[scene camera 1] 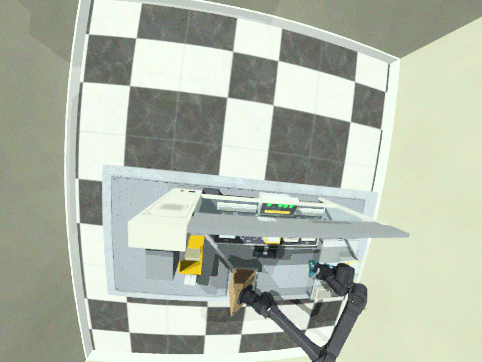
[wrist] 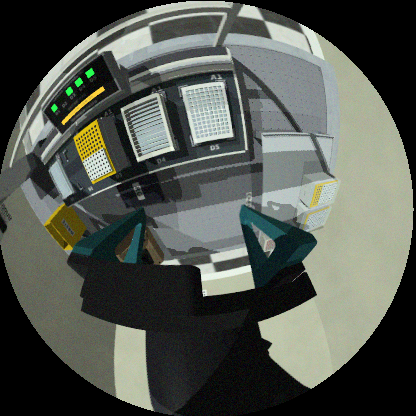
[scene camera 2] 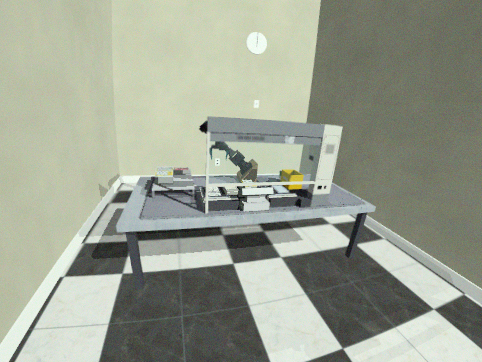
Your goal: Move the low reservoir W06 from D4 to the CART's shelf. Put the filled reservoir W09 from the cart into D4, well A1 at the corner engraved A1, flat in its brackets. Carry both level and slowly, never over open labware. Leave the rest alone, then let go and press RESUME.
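Pixels of known places: gripper, fingertip midpoint: (scene camera 1: 316, 262) (wrist: 192, 210) (scene camera 2: 218, 160); arm's base at its link origin: (scene camera 1: 244, 293).
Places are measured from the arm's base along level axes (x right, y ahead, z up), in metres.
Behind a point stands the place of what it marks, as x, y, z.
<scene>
The slatted reservoir W06 (wrist: 150, 127) {0.181, 0.435, -0.032} sits in slot D4, between the yellow-and-white rack and the white gridded plate in D5. A box with reddish cells (wrist: 268, 244) {0.518, 0.029, -0.009} (scene camera 1: 322, 292) {0.544, 0.043, -0.013}, apparently W09, stands on the cart (wrist: 285, 155) {0.502, 0.358, -0.035}; in the wrist view it is partly hidden and shows through the right finger. Its label is not readable. My gripper (wrist: 192, 210) {0.263, 0.355, 0.158} (scene camera 1: 311, 268) {0.263, 0.355, 0.158} is open and empty, its teal fingers wide apart, above the area at the cart's near left side, apart from both reservoirs. The dark RESUME box (wrist: 139, 192) {0.088, 0.255, -0.087} lies in front of the deck; its label is partly legible.
Two yellow-and-white racks (wrist: 325, 194) {0.647, 0.274, 0.035} (wrist: 316, 218) {0.660, 0.177, 0.035} stand at the cart's outer side. The hood's grey top panel (scene camera 1: 300, 227) {-0.057, 0.602, 0.422} (scene camera 2: 265, 127) {0.024, 0.613, 0.418} overhangs the deck. The lit status panel (wrist: 82, 95) {0.059, 0.554, 0.024} stands behind it. A yellow bin (scene camera 1: 196, 255) (scene camera 2: 292, 179) is at the other side.
</scene>
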